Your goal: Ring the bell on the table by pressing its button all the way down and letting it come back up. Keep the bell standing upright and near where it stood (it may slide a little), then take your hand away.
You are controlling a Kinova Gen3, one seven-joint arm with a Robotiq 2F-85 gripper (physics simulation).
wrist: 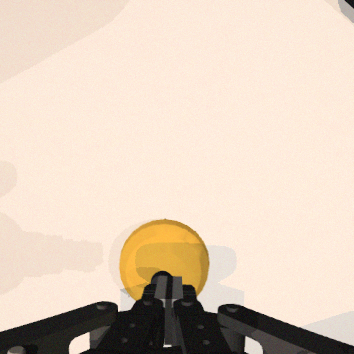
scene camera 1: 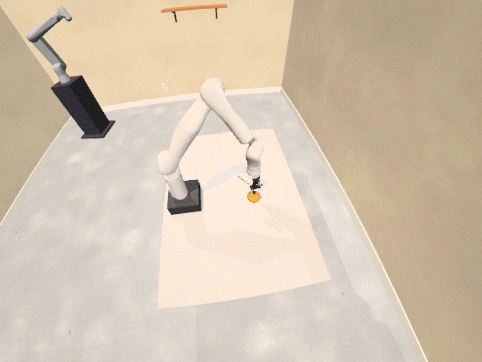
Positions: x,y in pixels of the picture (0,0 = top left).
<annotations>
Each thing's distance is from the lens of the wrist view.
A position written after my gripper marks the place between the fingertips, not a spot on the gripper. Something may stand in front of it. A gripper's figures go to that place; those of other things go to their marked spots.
my gripper (wrist: 169,291): 0.17 m
yellow bell (wrist: 163,244): 0.23 m
</annotations>
